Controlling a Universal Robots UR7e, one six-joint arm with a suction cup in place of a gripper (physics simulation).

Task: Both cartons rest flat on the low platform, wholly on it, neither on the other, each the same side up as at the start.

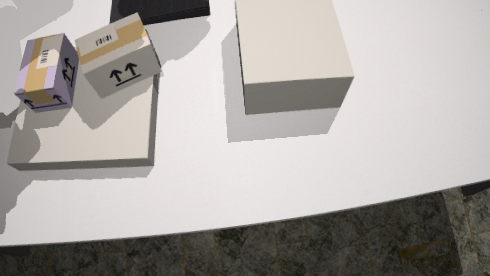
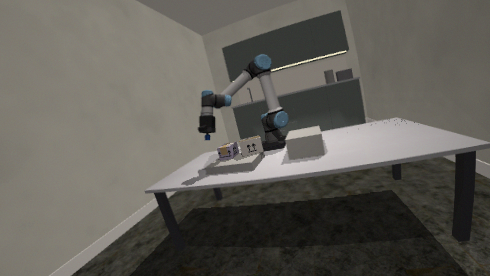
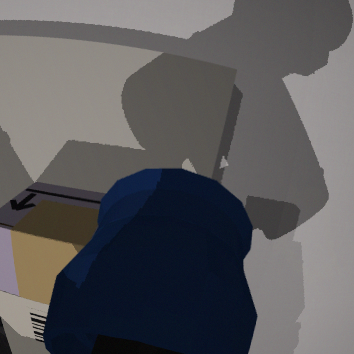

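A purple carton with tan tape stands on the left back part of the low platform, arrows up. A white-grey carton with tan tape stands turned at an angle to its right, arrows up; its right bottom corner reaches the platform's right edge, perhaps slightly past it. The cartons are very close; whether they touch is unclear. Their back edges on the platform are hidden. My blue suction cup hangs above and left of the purple carton, apart from it, holding nothing.
A large beige block stands on the table to the right of the platform. The dark arm base is behind the cartons. The table's front edge runs in front of the platform.
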